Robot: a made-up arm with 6 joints.
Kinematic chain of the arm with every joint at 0, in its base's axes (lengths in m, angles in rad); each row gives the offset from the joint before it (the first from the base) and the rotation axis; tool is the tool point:
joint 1: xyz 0 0 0.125 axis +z
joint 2: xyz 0 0.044 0 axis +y
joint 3: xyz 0 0 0.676 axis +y
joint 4: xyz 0 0 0.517 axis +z
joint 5: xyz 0 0 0 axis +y
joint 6: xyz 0 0 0.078 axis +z
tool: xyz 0 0 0
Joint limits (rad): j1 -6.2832..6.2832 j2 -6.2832..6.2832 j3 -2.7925..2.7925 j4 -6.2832..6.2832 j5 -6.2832..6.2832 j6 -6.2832..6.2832
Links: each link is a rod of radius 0.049 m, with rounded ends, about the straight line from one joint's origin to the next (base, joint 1, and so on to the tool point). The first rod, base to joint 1, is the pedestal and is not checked.
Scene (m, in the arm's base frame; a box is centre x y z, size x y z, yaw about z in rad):
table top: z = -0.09
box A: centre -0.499 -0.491 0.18 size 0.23 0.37 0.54 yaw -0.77
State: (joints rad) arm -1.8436 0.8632 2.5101 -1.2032 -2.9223 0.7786
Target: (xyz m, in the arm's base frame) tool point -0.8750 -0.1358 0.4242
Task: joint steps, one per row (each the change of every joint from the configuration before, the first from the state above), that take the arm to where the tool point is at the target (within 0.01 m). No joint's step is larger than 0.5 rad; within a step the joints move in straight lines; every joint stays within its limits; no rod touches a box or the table.
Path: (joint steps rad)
1: -0.0638 -0.3105 -0.1196 -0.4495 -0.4520 -0.0945
2: -0.0638 -0.3106 -0.1197 -0.4495 -0.4520 -0.0946
3: -0.0637 -0.3105 -0.1196 -0.4495 -0.4520 -0.0945
4: -0.0638 -0.3105 -0.1197 -0.4496 -0.4520 -0.0945
5: -0.0638 -0.3105 -0.1196 -0.4495 -0.4519 -0.0945
6: -0.1680 0.2456 -0.0759 0.4782 0.1914 0.0642
7: -0.1681 0.2457 -0.0758 0.4783 0.1915 0.0642
8: -0.1680 0.2457 -0.0759 0.4782 0.1915 0.0643
9: -0.1680 0.2457 -0.0759 0.4782 0.1915 0.0642
10: -0.0568 0.1230 -0.0959 0.1026 0.3967 0.0539
11: -0.0568 0.1229 -0.0959 0.1025 0.3968 0.0540
12: -0.0568 0.1230 -0.0960 0.1025 0.3967 0.0539
13: -0.0568 0.1230 -0.0959 0.1026 0.3967 0.0539

